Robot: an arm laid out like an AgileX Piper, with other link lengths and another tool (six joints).
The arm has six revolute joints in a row. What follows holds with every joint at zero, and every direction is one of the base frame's.
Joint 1 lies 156.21 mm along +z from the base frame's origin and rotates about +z.
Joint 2 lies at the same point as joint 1 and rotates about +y.
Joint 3 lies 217.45 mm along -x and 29.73 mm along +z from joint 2 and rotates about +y.
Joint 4 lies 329.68 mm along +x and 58.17 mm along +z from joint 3 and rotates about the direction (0.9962, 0, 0.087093).
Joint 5 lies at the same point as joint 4 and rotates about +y.
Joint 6 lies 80.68 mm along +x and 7.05 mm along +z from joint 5 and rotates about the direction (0.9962, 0, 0.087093).
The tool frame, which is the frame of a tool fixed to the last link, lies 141.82 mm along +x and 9 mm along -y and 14.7 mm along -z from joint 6; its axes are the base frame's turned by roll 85.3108, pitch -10.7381 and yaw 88.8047 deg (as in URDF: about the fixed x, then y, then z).
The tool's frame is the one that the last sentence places.
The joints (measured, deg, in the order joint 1, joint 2, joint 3, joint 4, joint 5, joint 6), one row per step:
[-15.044, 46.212, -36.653, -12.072, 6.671, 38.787]
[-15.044, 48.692, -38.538, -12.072, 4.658, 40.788]
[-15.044, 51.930, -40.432, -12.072, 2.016, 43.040]
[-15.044, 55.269, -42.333, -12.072, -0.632, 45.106]
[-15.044, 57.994, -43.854, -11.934, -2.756, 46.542]
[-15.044, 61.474, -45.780, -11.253, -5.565, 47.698]
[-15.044, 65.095, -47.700, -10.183, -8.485, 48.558]
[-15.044, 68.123, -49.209, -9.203, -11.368, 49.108]
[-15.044, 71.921, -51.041, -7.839, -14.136, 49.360]
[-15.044, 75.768, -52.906, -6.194, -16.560, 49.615]
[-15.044, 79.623, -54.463, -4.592, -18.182, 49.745]
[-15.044, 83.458, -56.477, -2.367, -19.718, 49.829]
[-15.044, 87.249, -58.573, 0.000, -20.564, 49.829]
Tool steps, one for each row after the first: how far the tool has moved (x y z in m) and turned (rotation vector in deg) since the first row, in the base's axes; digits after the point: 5 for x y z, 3 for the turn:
[0.00982, 0.00003, 0.00718, 1.568, -1.886, 0.058]
[0.02204, 0.00007, 0.01073, 3.443, -3.700, 0.246]
[0.03448, -0.00003, 0.01303, 5.191, -5.362, 0.505]
[0.04453, -0.00020, 0.01403, 6.544, -6.614, 0.743]
[0.05735, -0.00067, 0.01494, 8.098, -8.244, 1.068]
[0.07038, -0.00157, 0.01443, 9.747, -9.874, 1.313]
[0.08127, -0.00249, 0.01422, 10.966, -11.549, 1.568]
[0.09383, -0.00466, 0.00942, 12.372, -12.738, 1.574]
[0.10598, -0.00761, 0.00246, 14.074, -13.685, 1.279]
[0.11667, -0.01101, -0.01149, 15.835, -13.538, 0.657]
[0.12768, -0.01549, -0.02197, 17.933, -13.948, -0.271]
[0.13794, -0.02045, -0.03484, 20.143, -13.846, -1.486]

